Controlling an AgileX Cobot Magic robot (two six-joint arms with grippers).
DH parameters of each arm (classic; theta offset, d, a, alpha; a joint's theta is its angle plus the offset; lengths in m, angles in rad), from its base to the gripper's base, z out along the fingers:
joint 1: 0 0.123 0 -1.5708
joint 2: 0.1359 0 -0.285 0
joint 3: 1.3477 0 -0.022 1.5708
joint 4: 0 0.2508 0 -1.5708
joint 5: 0 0 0.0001 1.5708
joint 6: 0 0.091 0 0
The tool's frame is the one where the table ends.
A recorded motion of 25 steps. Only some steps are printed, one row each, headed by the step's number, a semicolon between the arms.
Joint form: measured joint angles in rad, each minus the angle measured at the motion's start. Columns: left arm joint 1, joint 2, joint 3, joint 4, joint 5, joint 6; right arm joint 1, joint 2, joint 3, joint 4, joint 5, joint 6.
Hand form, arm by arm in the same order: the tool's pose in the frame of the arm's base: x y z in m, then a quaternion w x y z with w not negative. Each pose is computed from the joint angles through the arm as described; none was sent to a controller.
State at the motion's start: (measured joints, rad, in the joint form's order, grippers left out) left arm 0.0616 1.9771 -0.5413 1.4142 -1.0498 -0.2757; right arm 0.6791 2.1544 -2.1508 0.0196 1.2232 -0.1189
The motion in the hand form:
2: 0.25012 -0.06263 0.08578 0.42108 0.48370 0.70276 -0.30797; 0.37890 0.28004 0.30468 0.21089 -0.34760 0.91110 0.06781
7: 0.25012 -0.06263 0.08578 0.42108 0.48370 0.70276 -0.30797; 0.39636 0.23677 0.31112 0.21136 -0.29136 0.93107 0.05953
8: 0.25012 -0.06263 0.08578 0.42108 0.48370 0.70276 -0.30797; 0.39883 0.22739 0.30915 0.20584 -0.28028 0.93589 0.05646
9: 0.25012 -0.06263 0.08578 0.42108 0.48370 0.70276 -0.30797; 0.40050 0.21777 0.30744 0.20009 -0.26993 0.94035 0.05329
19: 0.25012 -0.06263 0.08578 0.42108 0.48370 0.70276 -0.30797; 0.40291 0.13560 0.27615 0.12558 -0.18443 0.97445 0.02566
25: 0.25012 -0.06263 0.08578 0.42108 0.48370 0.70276 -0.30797; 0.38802 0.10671 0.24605 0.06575 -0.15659 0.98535 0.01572
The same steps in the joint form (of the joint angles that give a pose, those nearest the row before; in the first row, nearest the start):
2: 0.0000 0.0000 0.0000 0.0000 0.0000 0.0000; -0.0462 -0.0151 0.0000 0.0000 0.0000 0.0204
7: 0.0000 0.0000 0.0000 0.0000 0.0000 0.0000; -0.1443 -0.0573 0.0462 0.0000 0.0000 0.0447
8: 0.0000 0.0000 0.0000 0.0000 0.0000 0.0000; -0.1646 -0.0667 0.0681 0.0000 0.0000 0.0488
9: 0.0000 0.0000 0.0000 0.0000 0.0000 0.0000; -0.1847 -0.0784 0.0929 0.0000 0.0000 0.0514
19: 0.0000 0.0000 0.0000 0.0000 0.0000 0.0000; -0.3581 -0.1637 0.3385 -0.0013 0.0000 0.0617
25: 0.0000 0.0000 0.0000 0.0000 0.0000 0.0000; -0.4146 -0.2022 0.5106 -0.0012 -0.0114 0.0629

